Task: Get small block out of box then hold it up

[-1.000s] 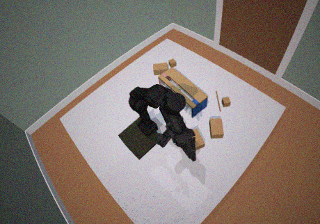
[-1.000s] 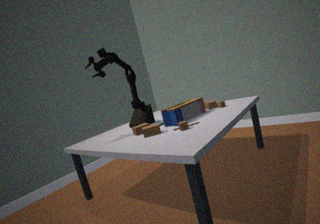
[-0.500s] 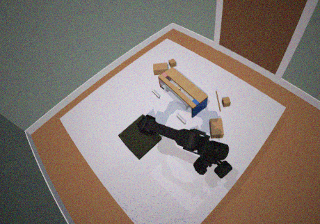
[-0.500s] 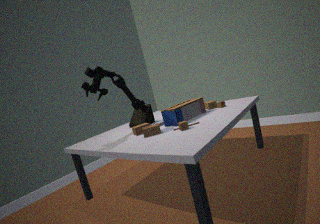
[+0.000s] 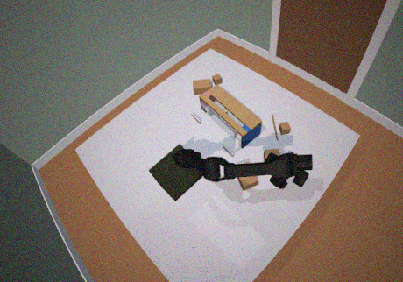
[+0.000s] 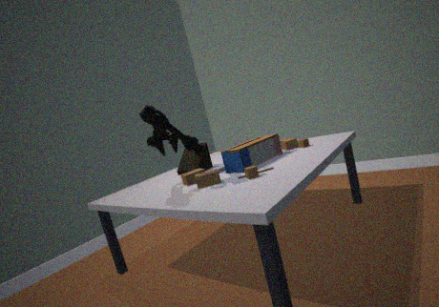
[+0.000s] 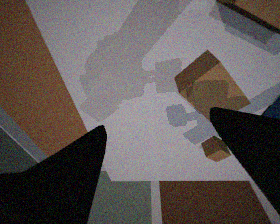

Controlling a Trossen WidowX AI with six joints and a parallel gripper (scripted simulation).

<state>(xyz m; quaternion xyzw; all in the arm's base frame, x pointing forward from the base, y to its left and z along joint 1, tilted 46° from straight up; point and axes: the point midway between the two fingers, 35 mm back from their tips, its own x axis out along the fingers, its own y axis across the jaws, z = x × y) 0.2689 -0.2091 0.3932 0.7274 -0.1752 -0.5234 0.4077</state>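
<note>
Now: the small tan block 8 cm ahead of my gripper tip, 52 cm to the left of it and 12 cm below it. Round my gripper tip: thin stick: 27 cm ahead, 28 cm to the left, 20 cm below.
</note>
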